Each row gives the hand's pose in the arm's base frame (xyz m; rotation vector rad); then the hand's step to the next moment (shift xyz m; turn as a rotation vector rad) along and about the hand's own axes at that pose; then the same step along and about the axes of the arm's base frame.
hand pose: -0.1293 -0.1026 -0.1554 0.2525 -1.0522 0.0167
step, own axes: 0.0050 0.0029 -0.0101 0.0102 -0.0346 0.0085
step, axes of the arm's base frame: 0.0108 0.0044 0.0001 0.0024 -0.0365 0.0059
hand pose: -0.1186 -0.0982 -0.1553 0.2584 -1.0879 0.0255
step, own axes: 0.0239 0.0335 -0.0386 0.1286 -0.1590 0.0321
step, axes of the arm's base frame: 0.0399 0.0385 0.0106 0.0555 -0.1749 0.0959
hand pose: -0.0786 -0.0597 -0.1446 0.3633 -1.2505 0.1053
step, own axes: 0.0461 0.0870 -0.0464 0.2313 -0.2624 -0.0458
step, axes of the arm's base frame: 0.0329 0.0912 0.0494 0.1872 -0.2587 0.1499
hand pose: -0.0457 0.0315 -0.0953 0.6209 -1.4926 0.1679
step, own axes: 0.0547 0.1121 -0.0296 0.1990 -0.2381 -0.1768
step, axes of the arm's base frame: -0.0217 0.0932 0.0853 0.2872 -0.1667 0.1314
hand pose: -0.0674 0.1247 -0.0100 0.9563 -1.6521 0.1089
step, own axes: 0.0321 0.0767 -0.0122 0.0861 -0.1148 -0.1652
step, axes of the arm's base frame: -0.0389 0.0405 0.0625 0.2005 -0.0323 0.0814
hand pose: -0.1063 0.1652 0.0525 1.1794 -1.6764 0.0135
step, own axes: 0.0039 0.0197 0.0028 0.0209 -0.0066 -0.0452
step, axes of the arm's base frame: -0.0156 0.0061 0.0115 0.0376 0.0058 0.0328
